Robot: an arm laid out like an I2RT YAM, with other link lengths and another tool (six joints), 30 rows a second.
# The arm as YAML. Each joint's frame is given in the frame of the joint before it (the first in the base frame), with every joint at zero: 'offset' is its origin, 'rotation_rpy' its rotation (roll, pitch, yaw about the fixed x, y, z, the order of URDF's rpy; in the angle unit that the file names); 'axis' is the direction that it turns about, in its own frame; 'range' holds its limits. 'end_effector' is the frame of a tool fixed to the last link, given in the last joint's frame.
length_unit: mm
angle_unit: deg
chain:
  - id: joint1
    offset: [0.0, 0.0, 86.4]
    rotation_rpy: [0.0, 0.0, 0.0]
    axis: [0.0, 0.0, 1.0]
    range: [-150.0, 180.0]
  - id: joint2
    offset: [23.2, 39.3, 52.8]
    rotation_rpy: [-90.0, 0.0, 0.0]
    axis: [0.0, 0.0, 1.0]
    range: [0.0, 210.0]
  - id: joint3
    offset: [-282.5, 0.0, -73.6]
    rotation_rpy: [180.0, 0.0, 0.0]
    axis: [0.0, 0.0, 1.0]
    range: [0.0, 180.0]
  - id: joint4
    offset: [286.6, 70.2, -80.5]
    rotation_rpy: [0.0, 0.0, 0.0]
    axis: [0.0, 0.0, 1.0]
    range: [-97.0, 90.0]
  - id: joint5
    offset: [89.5, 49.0, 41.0]
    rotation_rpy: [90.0, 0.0, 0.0]
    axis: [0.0, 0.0, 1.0]
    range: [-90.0, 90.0]
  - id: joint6
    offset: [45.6, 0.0, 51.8]
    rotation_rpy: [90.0, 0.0, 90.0]
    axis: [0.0, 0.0, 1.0]
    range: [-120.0, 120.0]
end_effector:
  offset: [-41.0, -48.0, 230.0]
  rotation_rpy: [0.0, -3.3, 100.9]
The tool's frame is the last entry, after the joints.
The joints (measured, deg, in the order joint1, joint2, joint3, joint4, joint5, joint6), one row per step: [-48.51, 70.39, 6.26, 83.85, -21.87, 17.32]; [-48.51, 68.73, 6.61, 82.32, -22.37, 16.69]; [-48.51, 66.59, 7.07, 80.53, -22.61, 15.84]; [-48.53, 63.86, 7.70, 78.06, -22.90, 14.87]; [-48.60, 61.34, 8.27, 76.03, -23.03, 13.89]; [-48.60, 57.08, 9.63, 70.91, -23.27, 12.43]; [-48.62, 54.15, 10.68, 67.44, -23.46, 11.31]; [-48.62, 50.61, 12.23, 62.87, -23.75, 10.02]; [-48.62, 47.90, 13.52, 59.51, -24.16, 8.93]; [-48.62, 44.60, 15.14, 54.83, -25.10, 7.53]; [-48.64, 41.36, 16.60, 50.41, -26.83, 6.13]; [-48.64, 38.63, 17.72, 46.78, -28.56, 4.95]
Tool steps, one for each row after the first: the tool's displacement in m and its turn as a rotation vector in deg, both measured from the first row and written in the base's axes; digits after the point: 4 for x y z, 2 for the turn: [0.0005, 0.0036, 0.0056, -1.01, 0.06, 0.27]; [-0.0002, 0.0071, 0.0142, -2.41, -0.07, 0.22]; [-0.0011, 0.0111, 0.0247, -3.98, -0.20, 0.14]; [-0.0031, 0.0148, 0.0357, -5.64, -0.48, -0.16]; [-0.0035, 0.0187, 0.0495, -7.33, -0.18, -0.45]; [-0.0044, 0.0223, 0.0604, -8.72, -0.04, -0.70]; [-0.0055, 0.0271, 0.0745, -10.29, 0.18, -0.90]; [-0.0070, 0.0328, 0.0867, -11.81, 0.27, -0.94]; [-0.0078, 0.0414, 0.0987, -13.46, 0.84, -0.58]; [-0.0086, 0.0545, 0.1088, -15.39, 1.53, 0.50]; [-0.0099, 0.0677, 0.1161, -17.09, 2.15, 1.68]
